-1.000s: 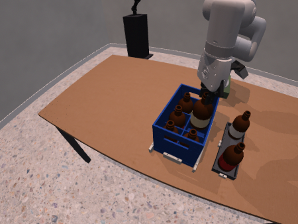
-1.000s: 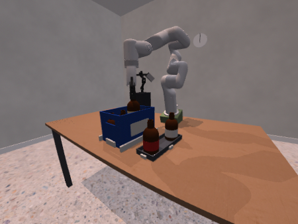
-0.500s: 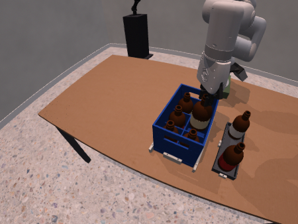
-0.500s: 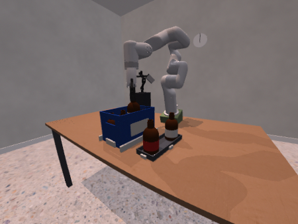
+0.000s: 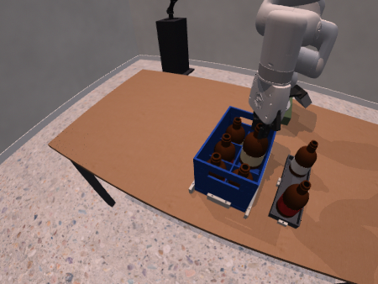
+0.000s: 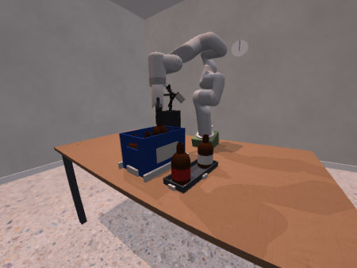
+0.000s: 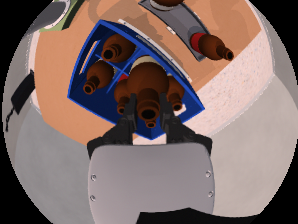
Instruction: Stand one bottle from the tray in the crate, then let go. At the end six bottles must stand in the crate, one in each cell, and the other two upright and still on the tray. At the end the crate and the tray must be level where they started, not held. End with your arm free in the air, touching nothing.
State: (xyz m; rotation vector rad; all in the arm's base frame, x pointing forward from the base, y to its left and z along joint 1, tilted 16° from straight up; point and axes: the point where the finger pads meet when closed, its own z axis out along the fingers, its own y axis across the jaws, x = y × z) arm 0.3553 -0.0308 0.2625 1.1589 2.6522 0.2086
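Right now the blue crate is 15 cm below my hand and 4 cm to the right of it.
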